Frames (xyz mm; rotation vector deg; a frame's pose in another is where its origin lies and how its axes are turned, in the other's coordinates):
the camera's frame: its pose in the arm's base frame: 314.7 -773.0 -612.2 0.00 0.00 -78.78
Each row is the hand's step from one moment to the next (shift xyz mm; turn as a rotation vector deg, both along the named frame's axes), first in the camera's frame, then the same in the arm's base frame.
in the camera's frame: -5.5 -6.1 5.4 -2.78 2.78 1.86
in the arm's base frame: -7.1 4.2 5.4 2.19 3.27 1.86
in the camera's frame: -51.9 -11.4 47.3 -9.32 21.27 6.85
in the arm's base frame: -21.3 48.7 47.3 19.05 13.28 6.85
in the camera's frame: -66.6 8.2 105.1 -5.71 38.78 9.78
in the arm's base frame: -4.9 66.9 105.1 36.93 13.15 9.78
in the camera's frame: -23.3 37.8 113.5 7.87 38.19 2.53
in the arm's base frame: 32.5 30.2 113.5 38.99 -0.29 2.53
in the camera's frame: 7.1 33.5 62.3 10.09 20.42 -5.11
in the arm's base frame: 34.2 -0.4 62.3 21.99 -5.92 -5.11
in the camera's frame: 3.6 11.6 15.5 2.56 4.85 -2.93
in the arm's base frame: 12.1 -1.3 15.5 5.26 -1.57 -2.93
